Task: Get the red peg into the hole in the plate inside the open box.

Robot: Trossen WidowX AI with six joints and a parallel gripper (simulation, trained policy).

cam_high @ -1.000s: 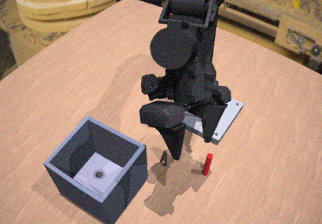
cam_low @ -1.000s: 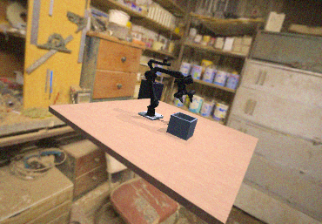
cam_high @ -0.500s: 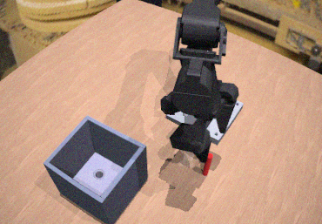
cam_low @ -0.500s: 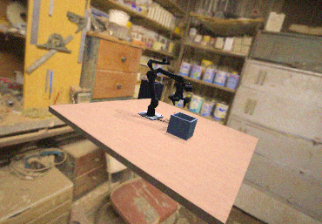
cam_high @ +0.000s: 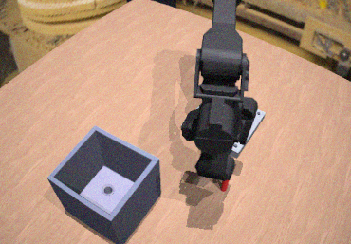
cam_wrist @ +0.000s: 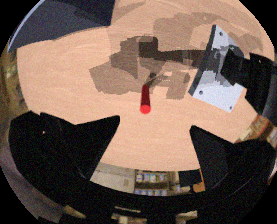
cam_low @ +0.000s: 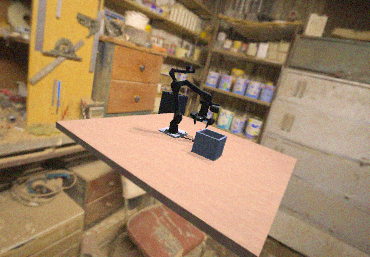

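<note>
Right now the red peg is 20 mm ahead of my gripper tip and 60 mm below it. Also, from my gripper tip: light grey plate 200 mm ahead, 170 mm to the right, 50 mm below.
</note>
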